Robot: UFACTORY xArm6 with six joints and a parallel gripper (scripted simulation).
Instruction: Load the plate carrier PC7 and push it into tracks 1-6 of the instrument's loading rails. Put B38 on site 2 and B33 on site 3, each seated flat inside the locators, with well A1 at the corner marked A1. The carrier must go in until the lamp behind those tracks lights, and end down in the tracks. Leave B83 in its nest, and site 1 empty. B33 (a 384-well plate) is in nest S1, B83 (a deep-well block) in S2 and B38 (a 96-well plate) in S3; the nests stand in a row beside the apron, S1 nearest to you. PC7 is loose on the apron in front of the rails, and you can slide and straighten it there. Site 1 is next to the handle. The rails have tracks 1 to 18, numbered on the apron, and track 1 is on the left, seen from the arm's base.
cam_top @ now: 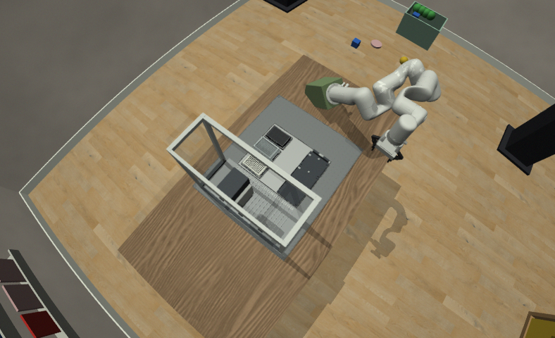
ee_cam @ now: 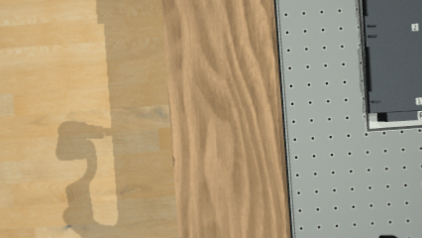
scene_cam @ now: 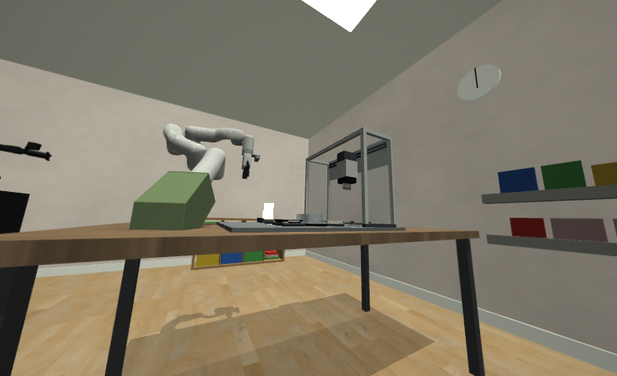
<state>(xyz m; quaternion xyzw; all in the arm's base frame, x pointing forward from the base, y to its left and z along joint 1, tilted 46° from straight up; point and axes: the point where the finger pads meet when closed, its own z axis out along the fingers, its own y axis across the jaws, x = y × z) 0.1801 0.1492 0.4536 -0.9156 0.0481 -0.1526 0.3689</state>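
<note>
My gripper is now 52 cm to the left of the dark 384-well plate, 29 cm above it and 15 cm short of it. Round my hand: nest s1: 52 cm to the right, 30 cm below, 15 cm ahead; then deep-well block: 51 cm to the right, 27 cm below, 26 cm ahead; then dark plate carrier: 29 cm below, 24 cm to the right, 24 cm ahead.
</note>
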